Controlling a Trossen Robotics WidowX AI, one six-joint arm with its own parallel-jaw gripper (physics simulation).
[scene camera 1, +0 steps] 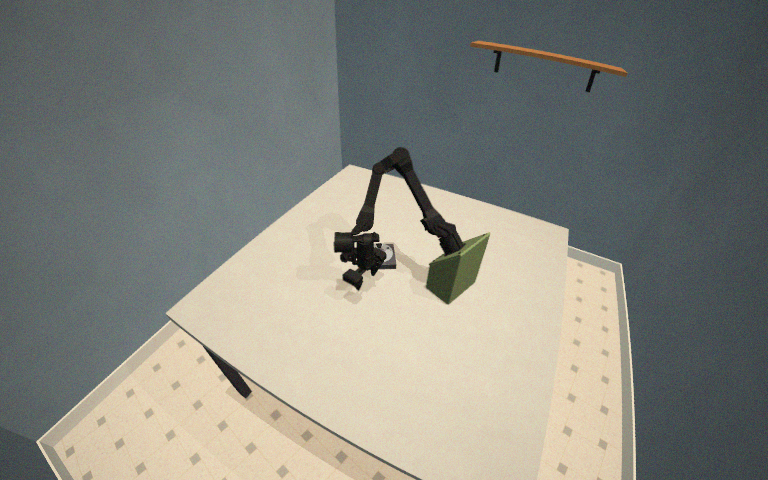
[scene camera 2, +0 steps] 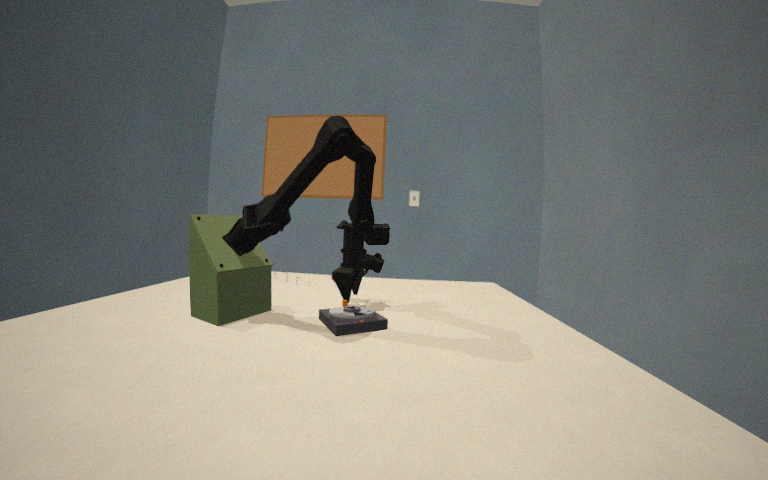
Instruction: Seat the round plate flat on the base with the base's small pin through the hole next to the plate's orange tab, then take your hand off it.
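Frame: origin at the arm's base, x left, y back, z up, level; centimetres.
Seen in the pictures: gripper, fingertip midpoint: (scene camera 1: pixel 365 282) (scene camera 2: pixel 351 298); arm's base at its link origin: (scene camera 1: pixel 455 250) (scene camera 2: pixel 238 242).
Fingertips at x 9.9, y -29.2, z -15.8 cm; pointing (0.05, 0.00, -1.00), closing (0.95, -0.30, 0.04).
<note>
Offsets run from my fingertips to a thing's middle. Level surfaces: height alone.
The dark square base @(dx -16.0, dy +0.4, dz -0.1 cm) (scene camera 1: pixel 387 266) (scene camera 2: pixel 362 328) lies on the table. The light grey round plate @(dx -15.9, dy +0.4, dz +1.7 cm) (scene camera 1: pixel 388 254) (scene camera 2: pixel 335 311) is on top of it and looks about level. In the scene camera 2 view, the orange tab @(dx -11.6, dy +2.0, dz +1.7 cm) (scene camera 2: pixel 344 303) stands up at the plate's back left, and a dark part sits near the plate's middle. The small pin and the hole cannot be made out. My gripper (scene camera 1: pixel 365 279) (scene camera 2: pixel 350 297) is open and empty, pointing down. In the scene camera 2 view, one fingertip shows right at the tab's top; contact cannot be told. The gripper partly hides the base in the scene camera 1 view.
The green wedge-shaped mount (scene camera 1: pixel 467 266) (scene camera 2: pixel 243 297) carries the arm and stands beside the base, a short way off. The pale table @(dz -2.2 cm) (scene camera 1: pixel 362 350) (scene camera 2: pixel 362 407) holds both. An orange-brown board (scene camera 1: pixel 549 56) (scene camera 2: pixel 294 135) is on the wall.
</note>
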